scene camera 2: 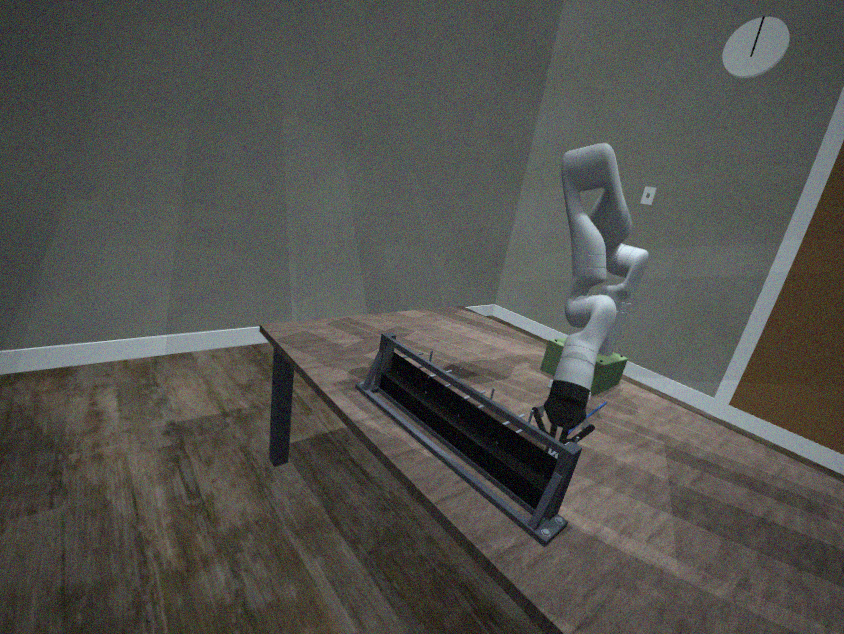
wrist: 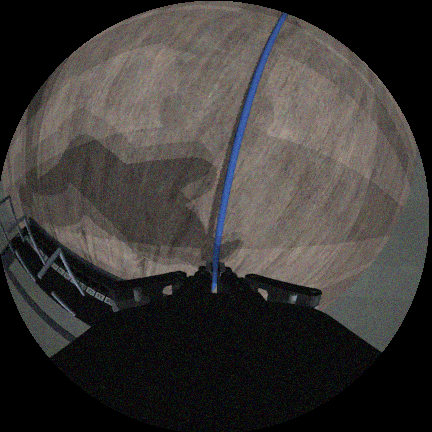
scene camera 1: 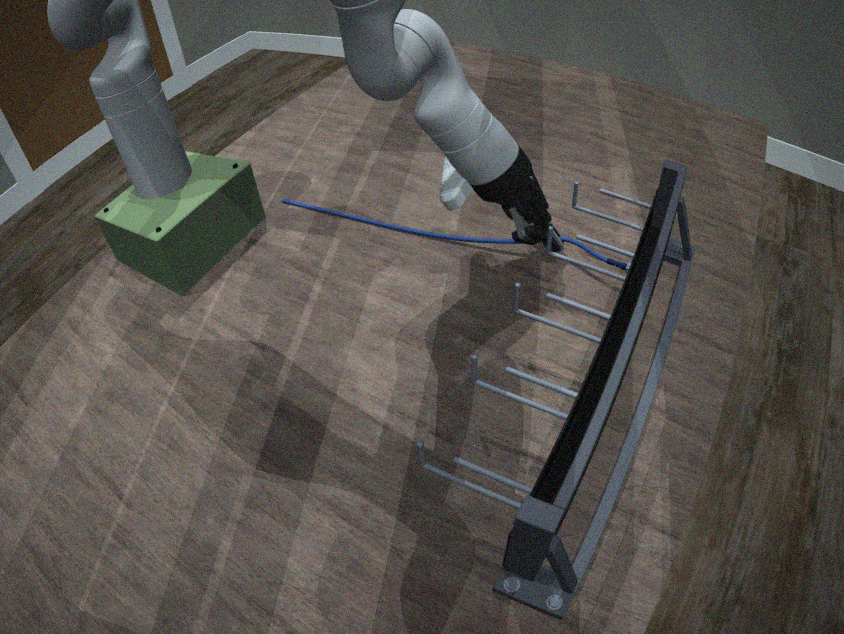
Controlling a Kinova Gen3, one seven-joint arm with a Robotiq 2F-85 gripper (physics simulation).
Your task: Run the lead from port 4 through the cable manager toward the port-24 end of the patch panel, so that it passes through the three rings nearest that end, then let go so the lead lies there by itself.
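The blue lead [scene camera 1: 436,236] [scene camera 2: 597,408] [wrist: 228,185] runs from its plug [scene camera 1: 617,263] in the patch panel [scene camera 1: 614,334] [scene camera 2: 436,402] to my gripper, then away across the table to a free end near the robot base. My gripper [scene camera 1: 539,238] [scene camera 2: 562,433] [wrist: 214,270] is shut on the lead close to the panel, beside the second ring from the far end. Three rings nearest the other end, with upright tips [scene camera 1: 517,296] [scene camera 1: 474,368] [scene camera 1: 420,455], have no lead in them. The fingertips partly hide the lead where they grip it.
The ring at the far end [scene camera 1: 575,194] stands beyond my gripper. A green base block [scene camera 1: 184,225] [scene camera 2: 609,373] carries the arm at the left in scene camera 1. The panel's foot [scene camera 1: 532,592] [scene camera 2: 545,530] is fixed on the wooden table.
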